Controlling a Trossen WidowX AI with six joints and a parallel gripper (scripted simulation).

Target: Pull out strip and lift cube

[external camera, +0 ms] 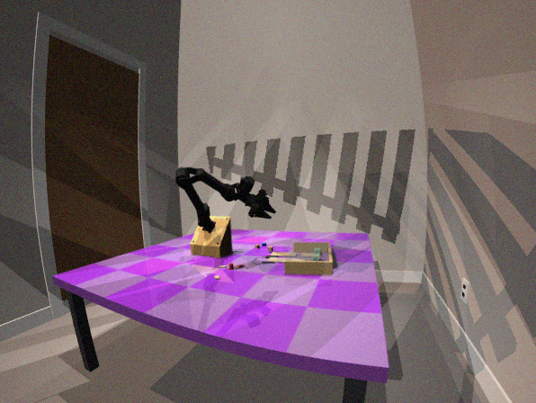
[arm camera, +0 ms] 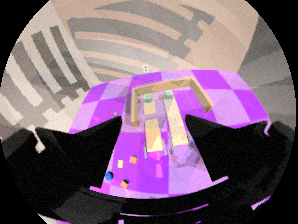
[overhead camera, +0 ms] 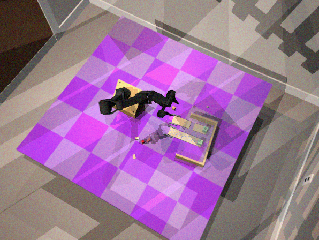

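Right now the strip is 40 mm ahead of my gripper tip, 30 mm to the left of it and 210 mm below it. From my gripper tip the other things lie so: red piece: 110 mm behind, 240 mm to the right, 200 mm below; then blue disc: 150 mm behind, 190 mm to the left, 200 mm below.
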